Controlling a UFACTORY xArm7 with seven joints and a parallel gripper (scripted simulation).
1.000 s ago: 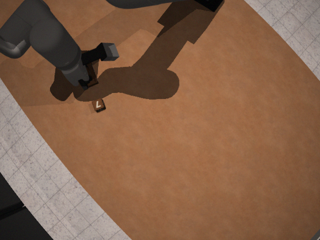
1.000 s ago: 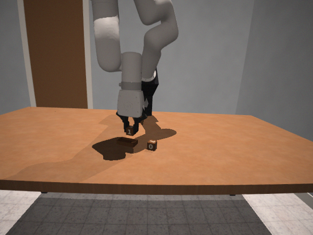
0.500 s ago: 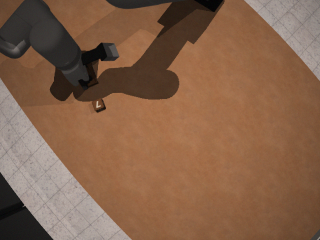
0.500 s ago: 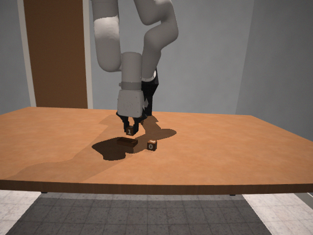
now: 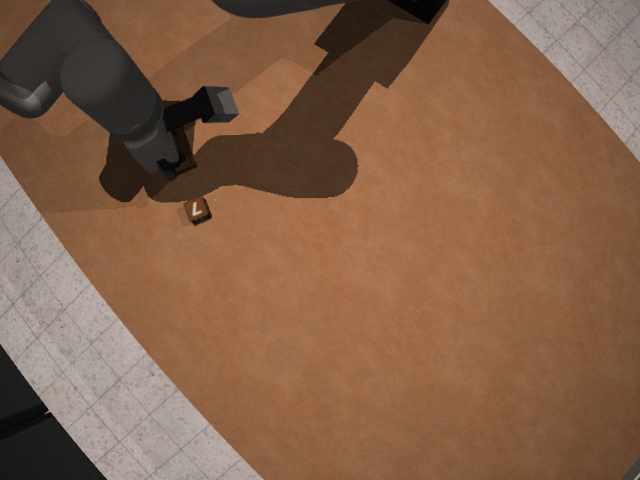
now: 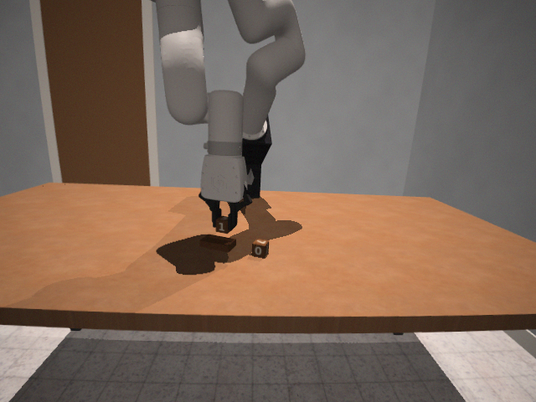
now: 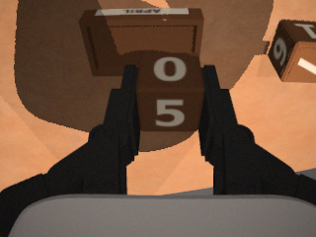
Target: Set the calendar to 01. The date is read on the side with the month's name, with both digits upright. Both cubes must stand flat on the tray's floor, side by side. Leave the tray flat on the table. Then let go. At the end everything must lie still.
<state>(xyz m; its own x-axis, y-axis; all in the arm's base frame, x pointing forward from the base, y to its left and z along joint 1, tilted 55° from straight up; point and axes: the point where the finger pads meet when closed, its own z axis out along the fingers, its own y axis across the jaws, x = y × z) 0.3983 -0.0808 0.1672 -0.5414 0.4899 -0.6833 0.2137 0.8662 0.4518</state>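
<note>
The calendar tray lies 1 cm behind my hand, 2 cm to the right of it and 6 cm below it. The rest, counted from my hand: cube 3 cm ahead, 9 cm to the left, 6 cm below.
</note>
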